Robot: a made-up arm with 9 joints.
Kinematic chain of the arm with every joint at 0, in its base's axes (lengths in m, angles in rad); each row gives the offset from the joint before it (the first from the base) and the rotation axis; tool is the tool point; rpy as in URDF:
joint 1: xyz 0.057 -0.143 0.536 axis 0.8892 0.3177 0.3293
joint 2: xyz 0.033 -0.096 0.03 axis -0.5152 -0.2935 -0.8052
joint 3: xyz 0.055 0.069 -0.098 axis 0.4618 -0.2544 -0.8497
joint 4: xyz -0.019 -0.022 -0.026 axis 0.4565 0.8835 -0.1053
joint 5: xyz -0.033 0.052 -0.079 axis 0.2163 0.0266 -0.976
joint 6: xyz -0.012 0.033 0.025 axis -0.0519 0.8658 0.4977
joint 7: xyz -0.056 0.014 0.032 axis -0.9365 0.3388 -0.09
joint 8: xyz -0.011 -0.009 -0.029 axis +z
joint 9: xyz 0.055 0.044 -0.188 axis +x
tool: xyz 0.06 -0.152 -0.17 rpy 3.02 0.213 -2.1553
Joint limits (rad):
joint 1: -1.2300..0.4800
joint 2: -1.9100..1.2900
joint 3: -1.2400..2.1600
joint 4: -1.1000..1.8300
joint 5: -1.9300..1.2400
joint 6: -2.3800..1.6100
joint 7: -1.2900..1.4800
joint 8: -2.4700..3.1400
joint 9: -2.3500..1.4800
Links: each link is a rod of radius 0.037 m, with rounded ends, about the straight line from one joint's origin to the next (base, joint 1, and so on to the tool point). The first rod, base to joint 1, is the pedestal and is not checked.
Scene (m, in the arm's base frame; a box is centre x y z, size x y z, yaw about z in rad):
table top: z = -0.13
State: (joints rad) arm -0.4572 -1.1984 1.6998 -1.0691 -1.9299 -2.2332 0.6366 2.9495 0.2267
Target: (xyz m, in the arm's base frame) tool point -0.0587 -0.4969 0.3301
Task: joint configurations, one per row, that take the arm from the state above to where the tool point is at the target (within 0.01 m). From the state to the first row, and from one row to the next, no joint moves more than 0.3 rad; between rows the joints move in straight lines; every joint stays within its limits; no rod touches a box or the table.
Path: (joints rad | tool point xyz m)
1: -0.5375 -1.2448 1.7800 -1.0768 -1.9299 -1.9501 0.8420 2.9252 0.1758 | 0.3451 -0.1644 0.1681
2: -0.6178 -1.2911 1.8603 -1.0846 -1.9300 -1.6670 1.0475 2.9008 0.1248 | 0.2298 -0.3236 0.1488
3: -0.6981 -1.3375 1.9405 -1.0923 -1.9300 -1.3840 1.2529 2.8765 0.0739 | 0.0848 -0.4438 0.2078
4: -0.7784 -1.3839 2.0207 -1.1000 -1.9300 -1.1009 1.4584 2.8521 0.0230 | -0.0587 -0.4969 0.3301

